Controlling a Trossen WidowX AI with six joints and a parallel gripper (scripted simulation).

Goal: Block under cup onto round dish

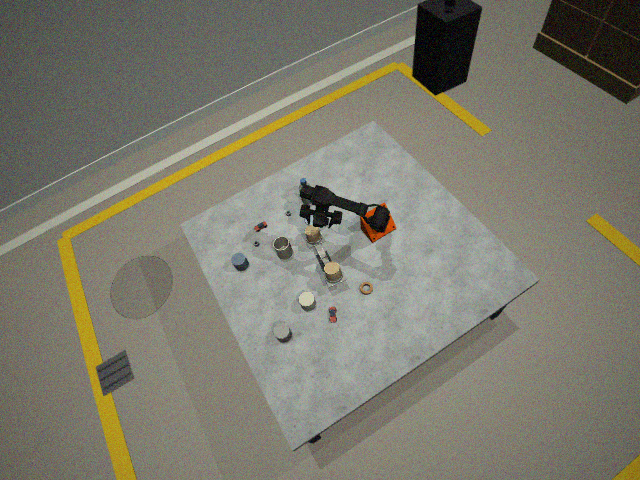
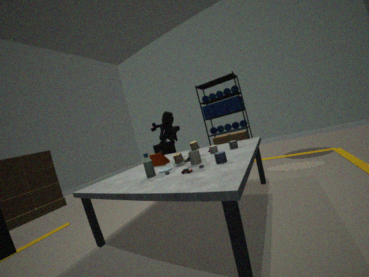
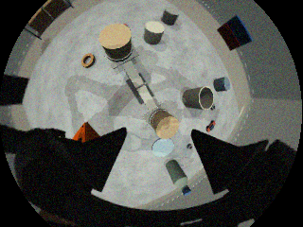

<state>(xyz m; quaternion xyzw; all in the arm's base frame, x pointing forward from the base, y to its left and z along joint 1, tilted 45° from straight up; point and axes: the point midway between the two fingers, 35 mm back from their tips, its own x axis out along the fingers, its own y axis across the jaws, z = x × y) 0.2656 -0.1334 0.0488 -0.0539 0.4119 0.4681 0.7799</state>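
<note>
Now: the tan cup 2 cm ahead of my gripper tip, 7 cm to the right of it and 12 cm below it. Also, from my gripper tip: pale green block: 2 cm ahead, 5 cm to the right, 14 cm below; then small balance: 4 cm ahead, 8 cm to the left, 15 cm below; then round pale blue dish: 4 cm behind, 17 cm to the right, 18 cm below.
</note>
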